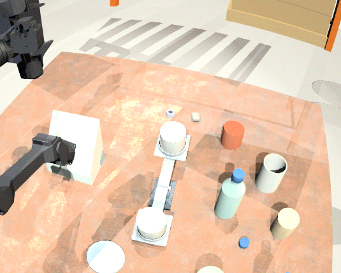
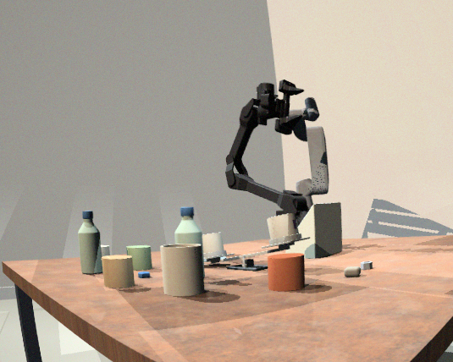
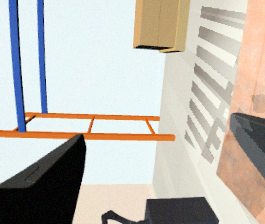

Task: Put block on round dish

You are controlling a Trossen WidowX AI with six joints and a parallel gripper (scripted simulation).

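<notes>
The grey block is 300 mm ahead of my gripper tip, 130 mm to the right of it and 450 mm below it. Round my gripper tip: round light-blue dish (210 mm ahead, 250 mm to the right, 490 mm below); nut (200 mm ahead, 330 mm to the left, 480 mm below); cream cup (270 mm ahead, 140 mm to the left, 380 mm below).
</notes>
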